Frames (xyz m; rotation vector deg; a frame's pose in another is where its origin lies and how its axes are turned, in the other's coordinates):
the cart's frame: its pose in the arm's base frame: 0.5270 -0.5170 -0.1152 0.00 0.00 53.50
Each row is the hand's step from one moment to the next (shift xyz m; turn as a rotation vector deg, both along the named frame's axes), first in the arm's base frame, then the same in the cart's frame.
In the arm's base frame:
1: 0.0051 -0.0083 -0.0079 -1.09 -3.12 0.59
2: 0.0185 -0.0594 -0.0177 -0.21 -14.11 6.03
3: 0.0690 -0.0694 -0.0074 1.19 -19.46 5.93
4: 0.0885 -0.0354 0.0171 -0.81 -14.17 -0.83
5: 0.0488 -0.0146 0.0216 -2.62 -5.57 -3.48
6: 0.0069 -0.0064 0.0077 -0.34 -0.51 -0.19
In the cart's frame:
1: -0.0036 -0.0090 -0.0079 -3.16 -0.98 0.59
2: -0.0367 -0.0502 -0.0177 -11.47 -8.22 6.03
3: -0.0147 -0.0967 -0.0074 -14.94 -12.53 5.93
4: 0.0242 -0.0922 0.0171 -11.87 -7.78 -0.83
5: 0.0173 -0.0479 0.0216 -6.04 -1.21 -3.48
6: -0.0010 -0.0094 0.0077 -0.61 -0.03 -0.19

